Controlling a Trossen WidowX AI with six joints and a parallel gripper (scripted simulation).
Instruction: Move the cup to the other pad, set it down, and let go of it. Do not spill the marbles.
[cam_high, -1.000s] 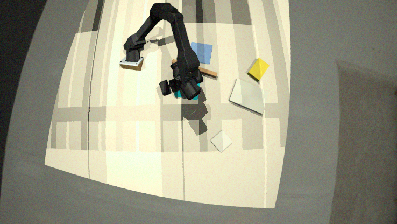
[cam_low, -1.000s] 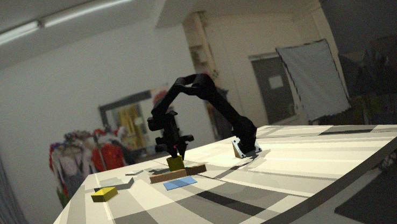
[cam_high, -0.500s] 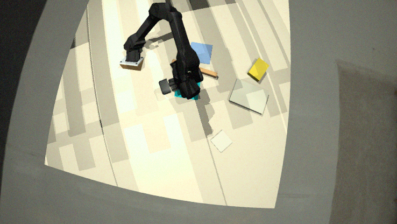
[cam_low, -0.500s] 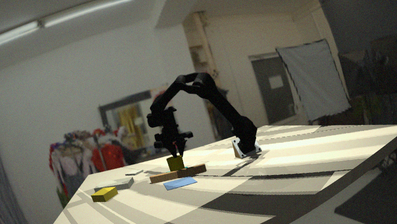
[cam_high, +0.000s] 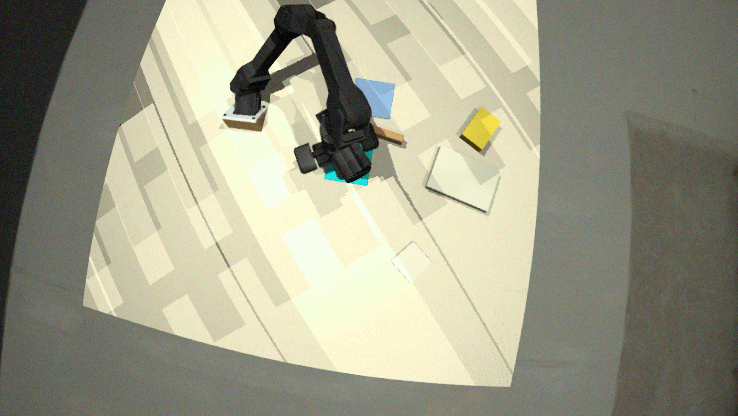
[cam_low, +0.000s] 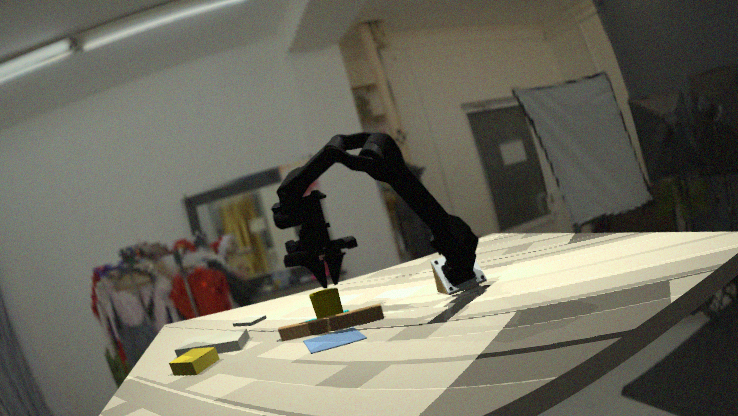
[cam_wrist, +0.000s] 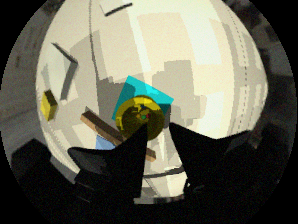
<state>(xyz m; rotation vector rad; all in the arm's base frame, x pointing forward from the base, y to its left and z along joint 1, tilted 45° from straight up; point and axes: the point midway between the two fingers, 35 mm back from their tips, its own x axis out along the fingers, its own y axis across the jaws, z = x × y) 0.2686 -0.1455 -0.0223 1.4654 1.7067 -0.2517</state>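
My gripper tip is 20 mm short of the cup, 10 mm to the right of it and 40 mm above it. Also, from my gripper tip: blue pad (70 mm ahead, 210 mm to the left, 90 mm below); then wooden bar (50 mm ahead, 110 mm to the left, 70 mm below); then teal pad (30 mm ahead, 10 mm to the left, 90 mm below).
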